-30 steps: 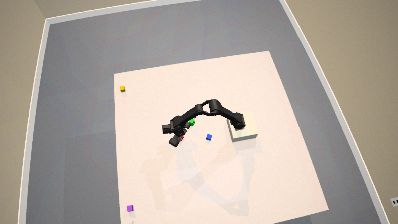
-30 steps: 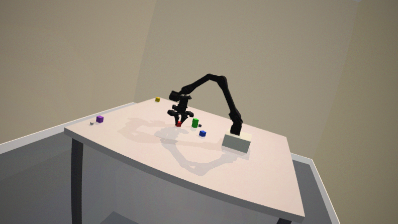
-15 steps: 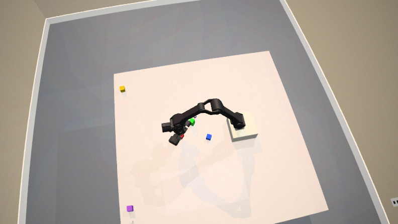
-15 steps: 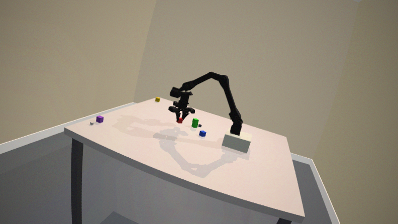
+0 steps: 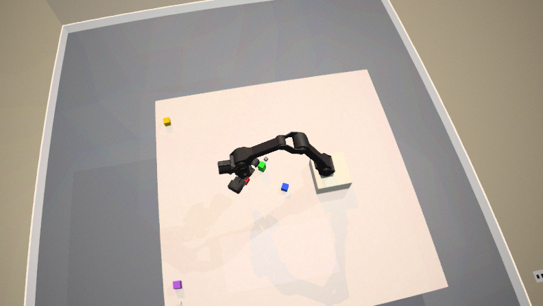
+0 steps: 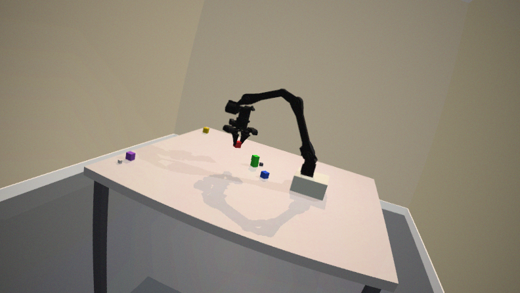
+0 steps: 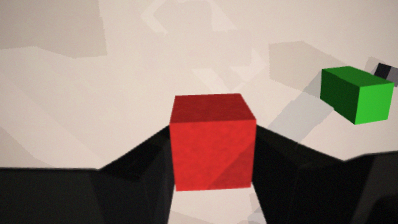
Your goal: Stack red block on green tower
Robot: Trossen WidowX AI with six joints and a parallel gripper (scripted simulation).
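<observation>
The grey cube is 14 cm to the right of my gripper tip, 13 cm behind it and 10 cm below it. The rest, counted from my gripper tip: purple block (40 cm to the left, 40 cm ahead, 9 cm below); red block (1 cm above); blue block (19 cm behind, 9 cm below, 4 cm to the left).
</observation>
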